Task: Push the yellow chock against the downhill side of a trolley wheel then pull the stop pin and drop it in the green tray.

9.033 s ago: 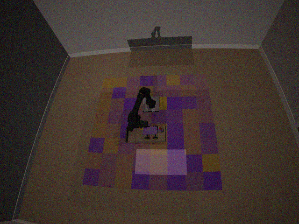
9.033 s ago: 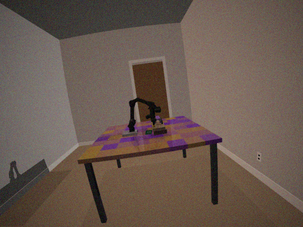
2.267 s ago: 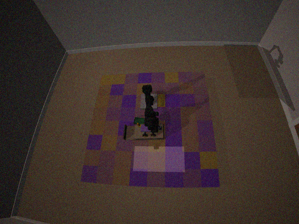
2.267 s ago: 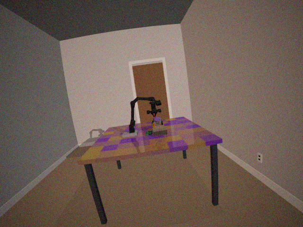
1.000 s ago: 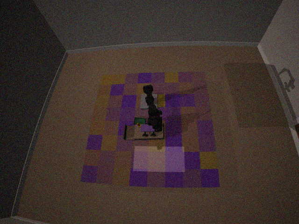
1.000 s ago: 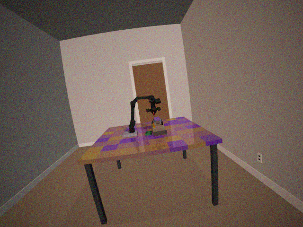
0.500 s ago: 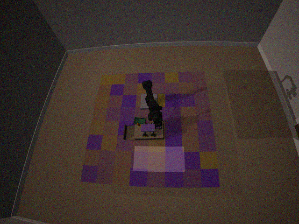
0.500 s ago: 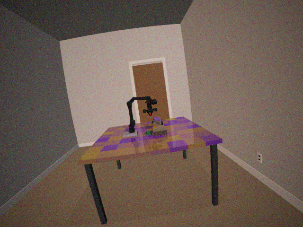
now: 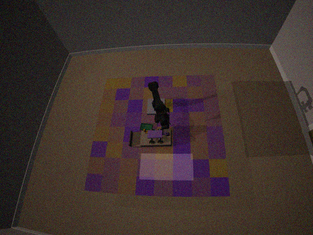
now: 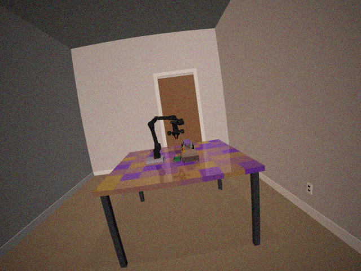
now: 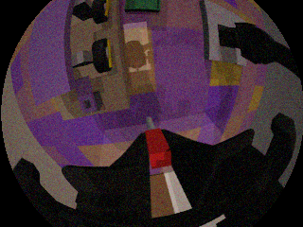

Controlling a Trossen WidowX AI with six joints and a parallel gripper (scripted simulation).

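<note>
My gripper tip is now 40 mm past the green tray, 230 mm to the left of it and 180 mm above it. Also, from my gripper tip: red-headed stop pin (right at my gripper tip); then ramp (90 mm ahead, 130 mm to the right, 130 mm below); then purple-topped trolley (90 mm ahead, 120 mm to the right, 60 mm below).
</note>
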